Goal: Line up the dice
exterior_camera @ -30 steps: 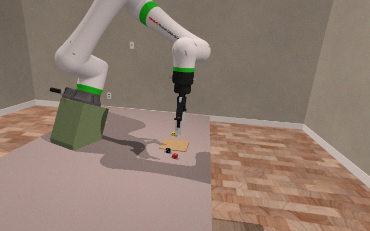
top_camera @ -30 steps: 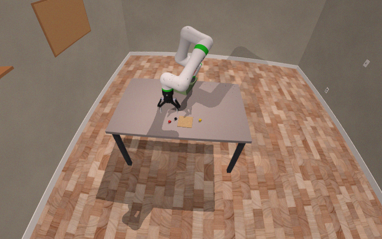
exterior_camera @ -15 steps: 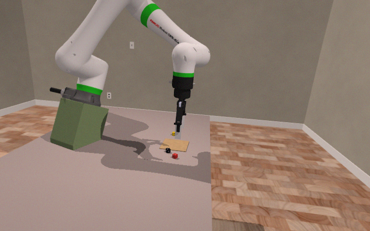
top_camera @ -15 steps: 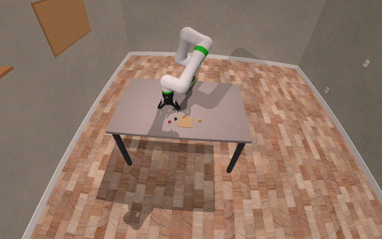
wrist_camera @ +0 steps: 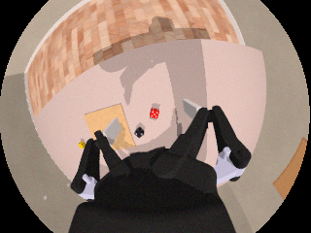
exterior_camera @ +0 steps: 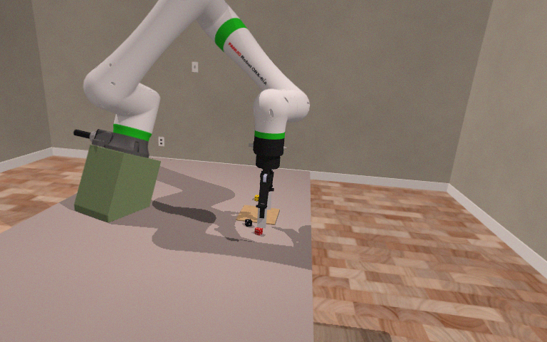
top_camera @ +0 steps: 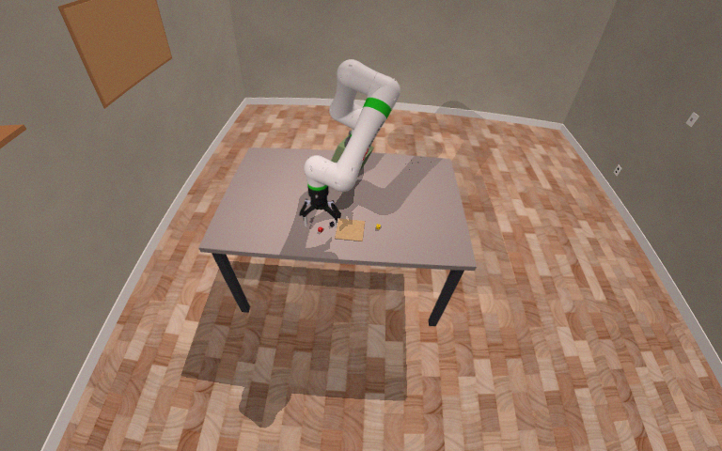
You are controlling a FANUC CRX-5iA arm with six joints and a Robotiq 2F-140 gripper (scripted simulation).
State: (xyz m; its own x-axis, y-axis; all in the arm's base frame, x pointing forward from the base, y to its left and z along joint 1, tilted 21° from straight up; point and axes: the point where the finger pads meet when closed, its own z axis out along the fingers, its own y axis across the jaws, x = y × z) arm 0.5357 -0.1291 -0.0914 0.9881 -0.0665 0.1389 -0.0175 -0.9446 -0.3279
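Right now the red die is 1 cm behind my hand, 1 cm to the right of it and 6 cm below it. The rest, counted from my hand: yellow die (6 cm behind, 29 cm to the left, 6 cm below); tan mat (3 cm behind, 15 cm to the left, 6 cm below); black die (6 cm behind, 5 cm to the left, 6 cm below).
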